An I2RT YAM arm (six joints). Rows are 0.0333 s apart.
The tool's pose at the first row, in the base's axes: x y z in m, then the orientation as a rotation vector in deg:
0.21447, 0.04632, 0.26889, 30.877, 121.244, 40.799
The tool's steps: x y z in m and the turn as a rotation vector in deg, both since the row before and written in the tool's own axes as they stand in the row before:
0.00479, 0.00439, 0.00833, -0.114, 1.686, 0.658
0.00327, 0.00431, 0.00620, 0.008, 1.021, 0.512
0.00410, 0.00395, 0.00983, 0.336, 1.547, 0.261
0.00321, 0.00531, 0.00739, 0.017, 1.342, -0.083
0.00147, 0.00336, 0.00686, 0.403, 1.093, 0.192
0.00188, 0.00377, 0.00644, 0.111, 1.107, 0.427
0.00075, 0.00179, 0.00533, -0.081, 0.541, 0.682
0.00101, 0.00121, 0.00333, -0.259, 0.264, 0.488
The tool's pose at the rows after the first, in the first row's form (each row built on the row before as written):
0.21904, 0.05494, 0.26483, 31.109, 122.666, 41.977
0.22259, 0.06204, 0.26267, 31.415, 123.547, 42.677
0.22834, 0.07061, 0.25792, 31.472, 125.101, 43.122
0.23275, 0.07891, 0.25575, 31.027, 126.353, 43.632
0.23743, 0.08466, 0.25340, 31.150, 127.534, 43.768
0.24151, 0.09083, 0.25128, 31.397, 128.556, 44.344
0.24515, 0.09454, 0.24900, 32.004, 128.933, 45.012
0.24706, 0.09725, 0.24739, 32.378, 128.985, 45.654

